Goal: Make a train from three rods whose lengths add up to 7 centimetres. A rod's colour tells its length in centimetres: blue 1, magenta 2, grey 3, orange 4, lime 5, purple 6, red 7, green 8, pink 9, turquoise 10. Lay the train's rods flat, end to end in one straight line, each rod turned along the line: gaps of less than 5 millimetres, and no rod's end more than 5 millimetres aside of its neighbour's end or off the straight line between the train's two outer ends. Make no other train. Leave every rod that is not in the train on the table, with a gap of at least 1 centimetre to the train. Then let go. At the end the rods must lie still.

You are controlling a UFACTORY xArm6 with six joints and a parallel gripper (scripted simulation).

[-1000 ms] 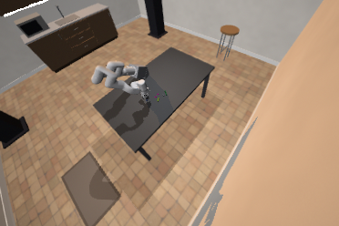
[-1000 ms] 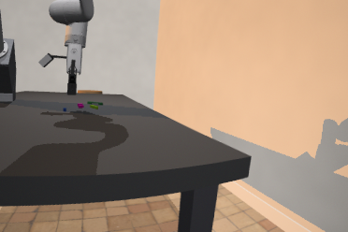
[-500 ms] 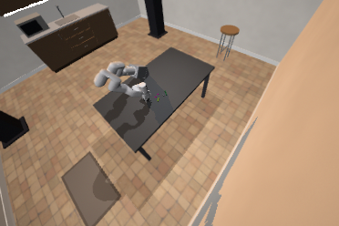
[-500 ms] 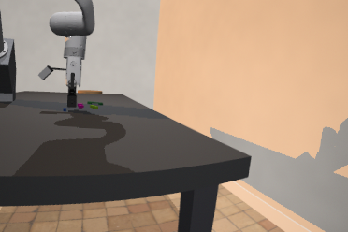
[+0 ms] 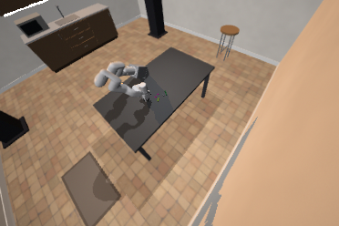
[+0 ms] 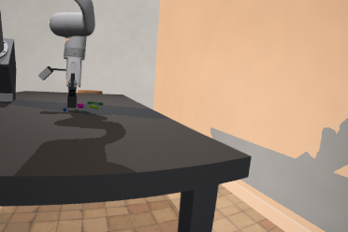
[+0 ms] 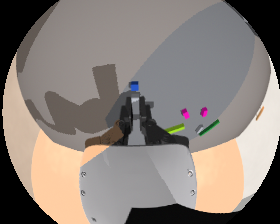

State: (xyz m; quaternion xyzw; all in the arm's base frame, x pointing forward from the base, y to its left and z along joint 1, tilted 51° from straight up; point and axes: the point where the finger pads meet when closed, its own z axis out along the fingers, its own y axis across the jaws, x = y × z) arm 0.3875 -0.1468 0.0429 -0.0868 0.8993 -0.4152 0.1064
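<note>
The blue rod lies 30 mm behind my hand and 30 mm below it. From my hand the other things lie so: pale grey piece (90 mm ahead, 180 mm to the left, 30 mm below); then lime rod (80 mm ahead, 90 mm to the left, 30 mm below); then magenta rod (30 mm ahead, 100 mm to the left, 30 mm below).
</note>
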